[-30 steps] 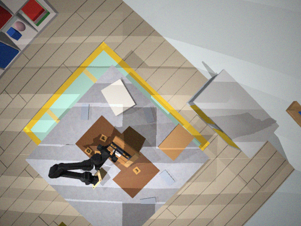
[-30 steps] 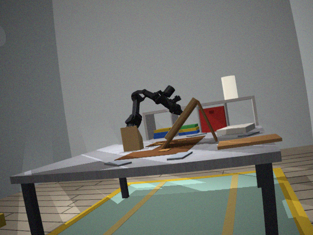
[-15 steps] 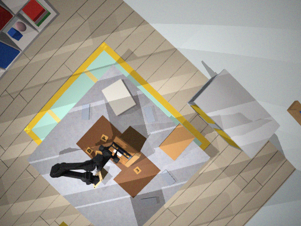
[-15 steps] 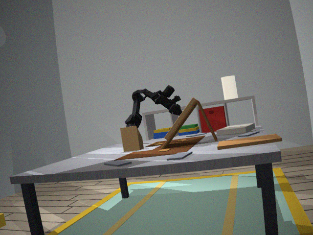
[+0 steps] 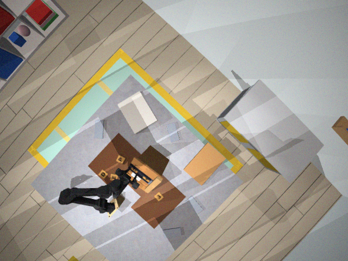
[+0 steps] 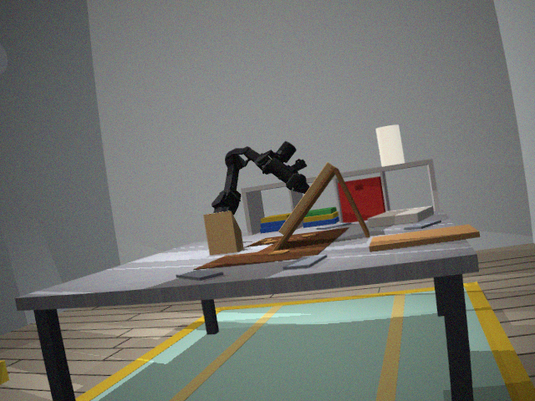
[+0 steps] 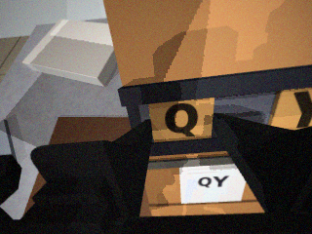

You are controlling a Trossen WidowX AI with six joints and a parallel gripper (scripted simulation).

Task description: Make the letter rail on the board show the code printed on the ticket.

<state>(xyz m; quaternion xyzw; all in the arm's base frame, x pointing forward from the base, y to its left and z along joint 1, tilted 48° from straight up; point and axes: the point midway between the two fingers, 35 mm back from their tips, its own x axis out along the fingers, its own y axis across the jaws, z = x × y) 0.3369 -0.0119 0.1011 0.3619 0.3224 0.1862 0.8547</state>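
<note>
The white ticket lies 70 mm below my gripper tip, 60 mm behind it and 40 mm to the right of it. Round my gripper tip: white block (310 mm ahead, 300 mm to the left, 150 mm below); then letter tile (right at my gripper tip); then brown mat (170 mm below, 160 mm behind, 70 mm to the right).
</note>
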